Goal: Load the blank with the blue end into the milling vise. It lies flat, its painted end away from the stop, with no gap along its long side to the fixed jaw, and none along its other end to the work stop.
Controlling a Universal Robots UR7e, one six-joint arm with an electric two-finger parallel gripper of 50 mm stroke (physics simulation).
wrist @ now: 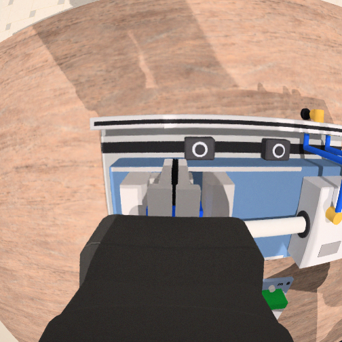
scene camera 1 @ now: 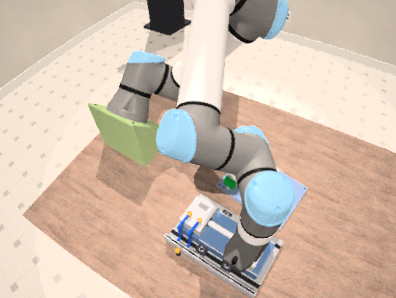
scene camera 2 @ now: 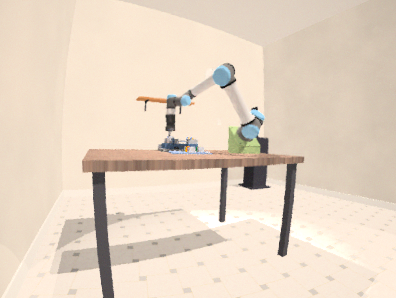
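Observation:
The blank with the blue end [wrist: 201,211] lies in the milling vise [scene camera 1: 200,212] [scene camera 2: 180,145] [wrist: 320,220]. In the wrist view, small patches of its blue end show between and beside the gripper's fingers. The rest of it is hidden. The left jaw [wrist: 133,194] and the right jaw [wrist: 219,192] stand on either side of the fingers; a white rod joins the right jaw to the vise's housing. My gripper [scene camera 2: 169,134] [wrist: 174,172] is shut and empty, pointing down over the space between the jaws. The work stop and the blank's contact with the jaws are hidden.
A light blue tray [scene camera 1: 299,187] [wrist: 285,282] lies beside the vise with a green-ended block [scene camera 1: 230,182] [wrist: 274,299] on it. A yellow fitting [scene camera 1: 177,251] [wrist: 316,115] is by the vise's rail. A green housing [scene camera 1: 125,135] [scene camera 2: 242,142] stands at the arm's base.

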